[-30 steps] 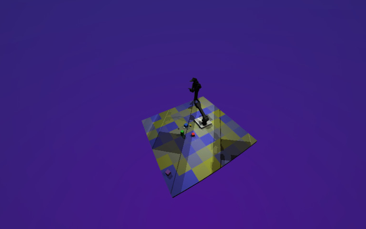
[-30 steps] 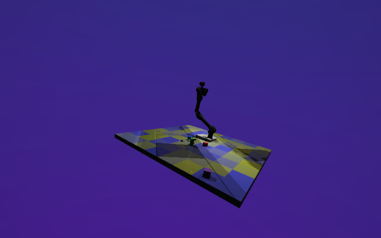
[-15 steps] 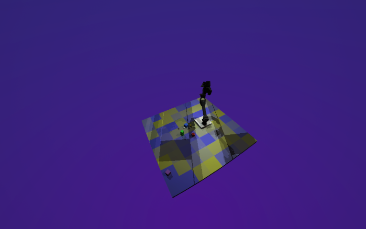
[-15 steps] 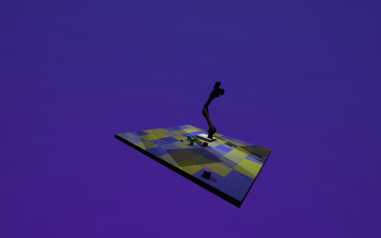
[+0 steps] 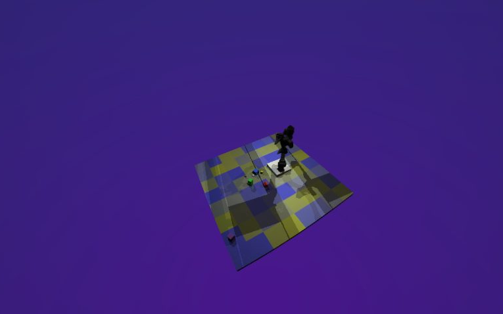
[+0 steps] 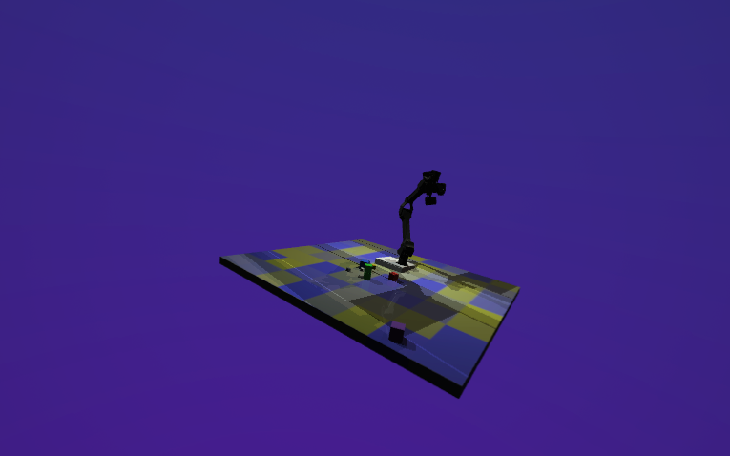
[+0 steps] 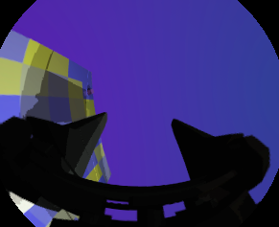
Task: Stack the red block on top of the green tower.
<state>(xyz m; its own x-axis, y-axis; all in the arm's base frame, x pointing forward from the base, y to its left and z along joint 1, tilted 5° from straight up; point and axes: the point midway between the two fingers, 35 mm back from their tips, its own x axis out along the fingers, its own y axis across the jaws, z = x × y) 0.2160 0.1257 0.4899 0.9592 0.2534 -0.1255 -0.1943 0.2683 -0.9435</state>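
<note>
Now: gripper tip 510 mm above the red block, 90 mm to the left of it and 50 mm short of it. The rest, counted from my gripper tip: purple block (600 mm ahead, 500 mm below, 180 mm to the left); small yellow piece (520 mm below, 260 mm to the right, 30 mm behind); blue block (500 mm below, 290 mm to the right, 30 mm ahead).
</note>
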